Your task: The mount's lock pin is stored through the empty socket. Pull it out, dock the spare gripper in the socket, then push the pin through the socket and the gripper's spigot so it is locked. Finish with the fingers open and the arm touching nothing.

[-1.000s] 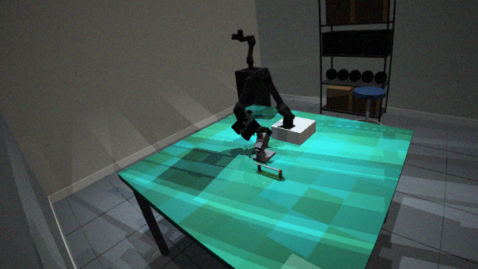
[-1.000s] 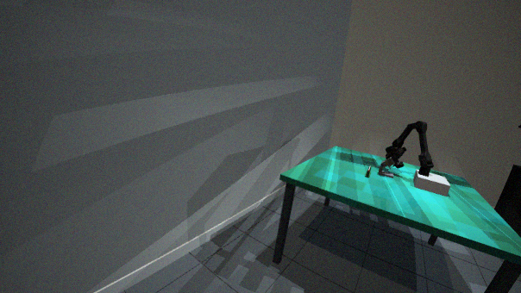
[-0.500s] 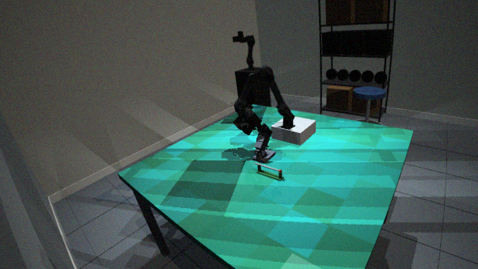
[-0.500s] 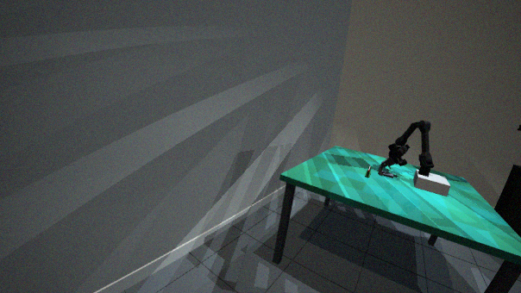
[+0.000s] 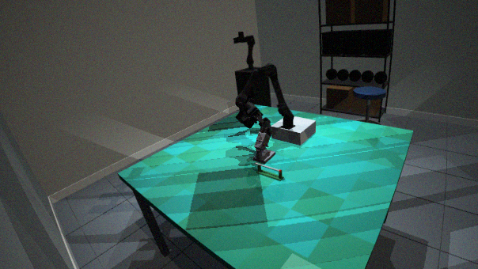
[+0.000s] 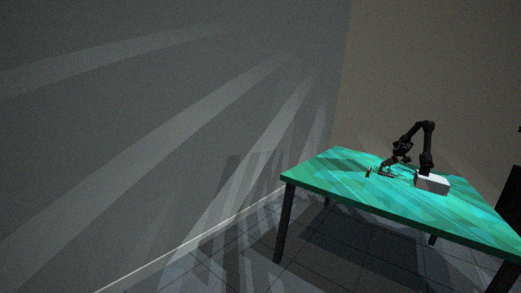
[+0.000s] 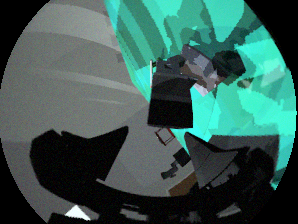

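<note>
The olive mount is 15 cm ahead of my gripper tip, 14 cm to the left of it and 14 cm below it. Also, from my gripper tip: spare gripper (4 cm ahead, 5 cm below); then grey mount (6 cm ahead, 1 cm to the left, 11 cm below).
</note>
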